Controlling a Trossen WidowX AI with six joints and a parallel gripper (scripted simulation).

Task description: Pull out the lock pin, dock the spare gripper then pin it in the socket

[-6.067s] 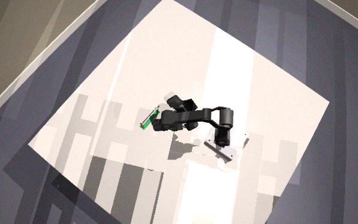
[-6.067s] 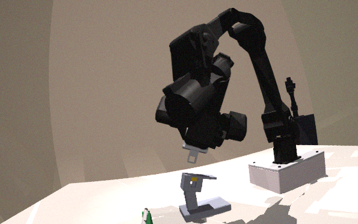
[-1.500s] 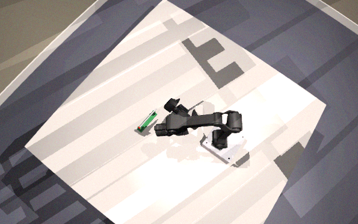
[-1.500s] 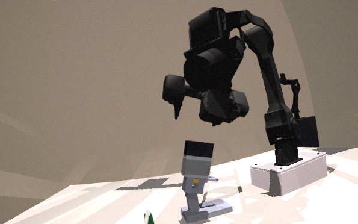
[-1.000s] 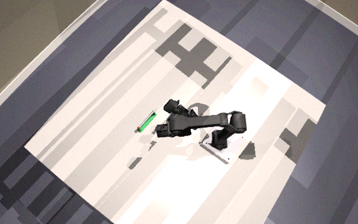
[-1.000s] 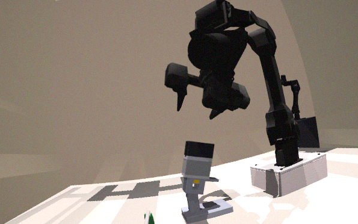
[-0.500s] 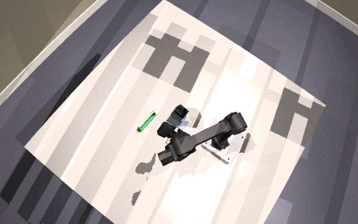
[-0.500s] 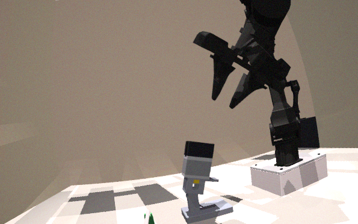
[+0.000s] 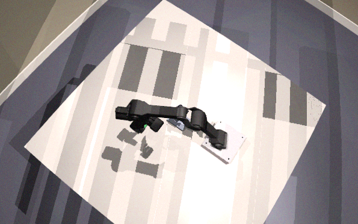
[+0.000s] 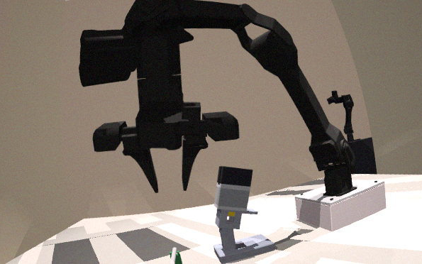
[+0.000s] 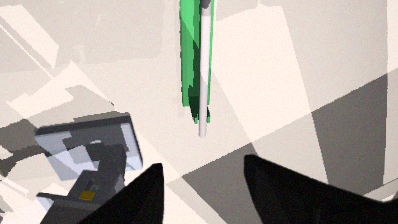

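Right now the green stand is 20 mm ahead of my gripper tip, 10 mm to the right of it and 140 mm below it. Also, from my gripper tip: spare gripper 120 mm behind, 110 mm to the right, 40 mm below; grey mount 120 mm behind, 110 mm to the right, 110 mm below.
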